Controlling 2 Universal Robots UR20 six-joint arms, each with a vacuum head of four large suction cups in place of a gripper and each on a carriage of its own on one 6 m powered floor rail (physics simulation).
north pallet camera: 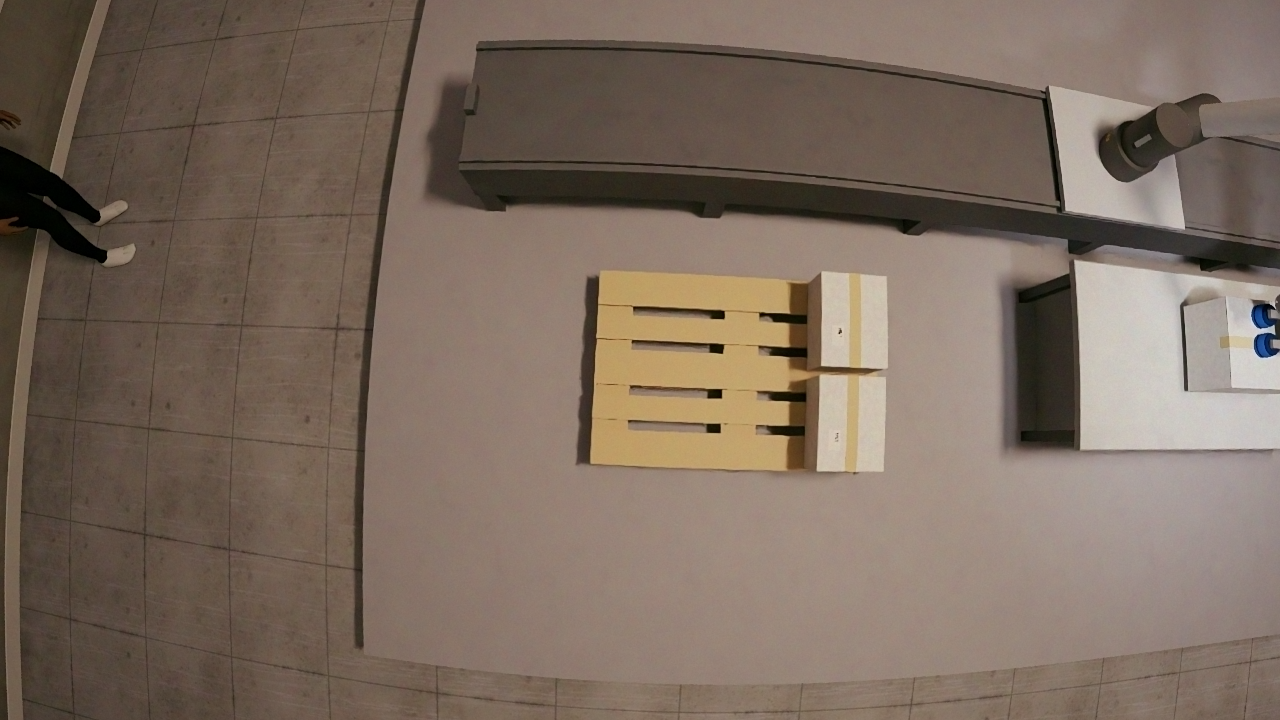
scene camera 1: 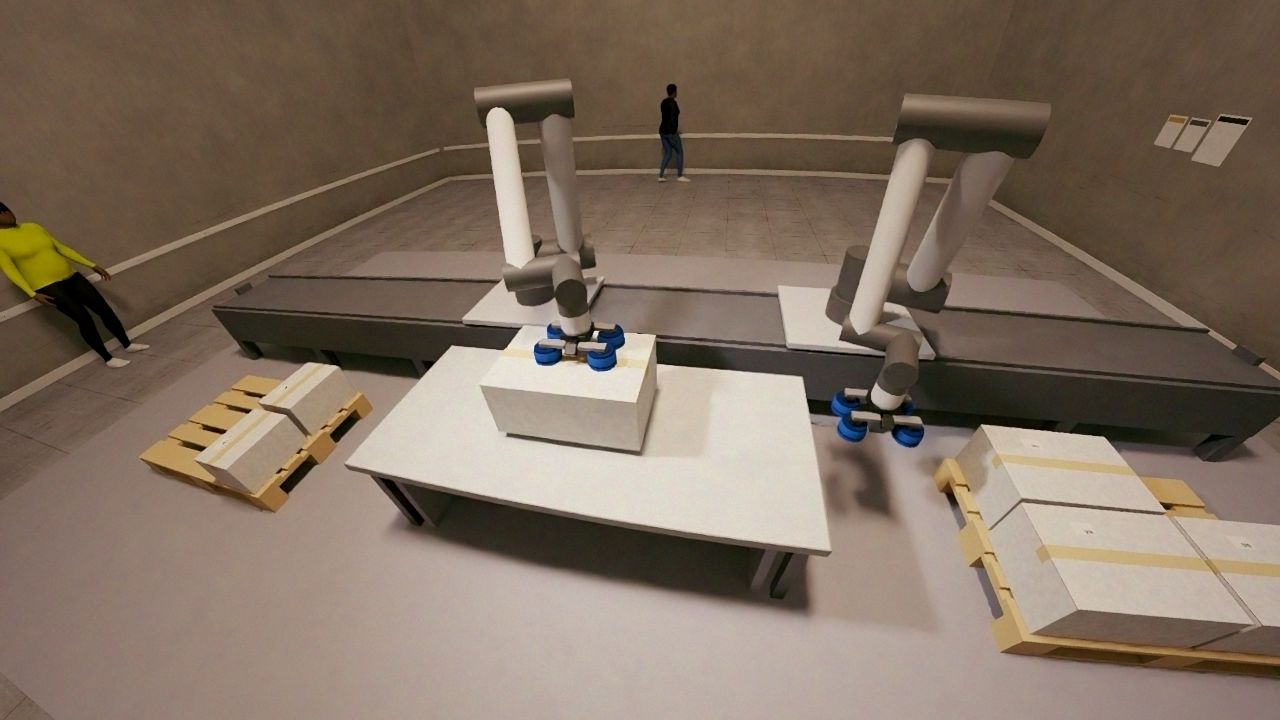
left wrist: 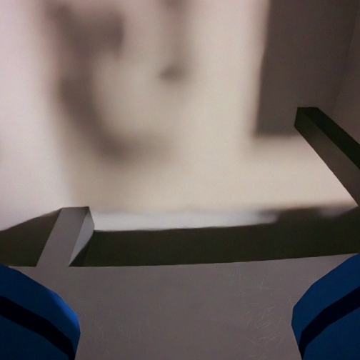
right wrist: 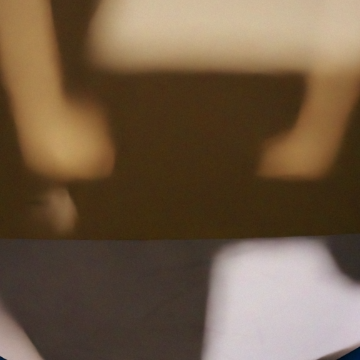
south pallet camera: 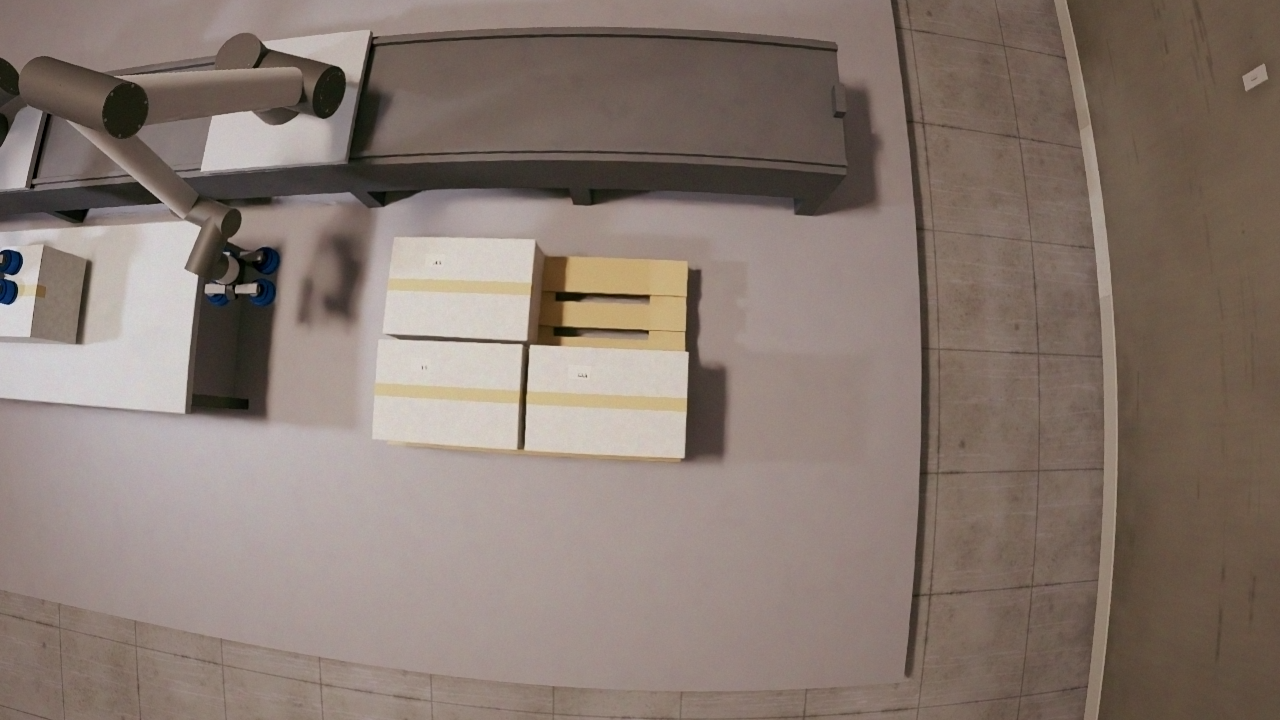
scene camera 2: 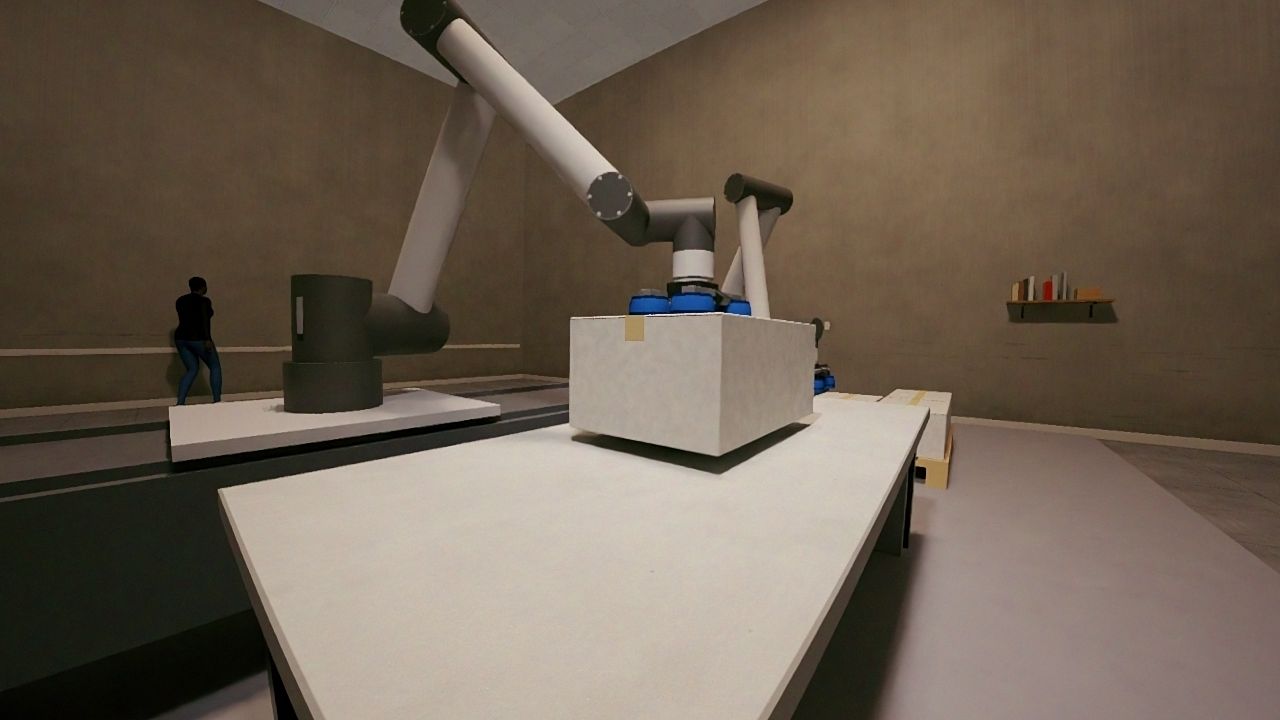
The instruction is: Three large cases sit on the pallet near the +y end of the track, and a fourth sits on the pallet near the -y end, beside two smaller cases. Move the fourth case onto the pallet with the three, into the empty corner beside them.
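Note:
The fourth case hangs level, very slightly above the white table. My right gripper is shut on its top. My left gripper is open and empty in the air by the table's end, short of the three-case pallet. Three large cases, a back one and two front ones, sit on the pallet; its back right corner is bare in the south pallet view.
The other pallet bears two smaller cases along its right side in the north pallet view. The floor rail runs behind the table. A person in yellow and a person in black stand beyond.

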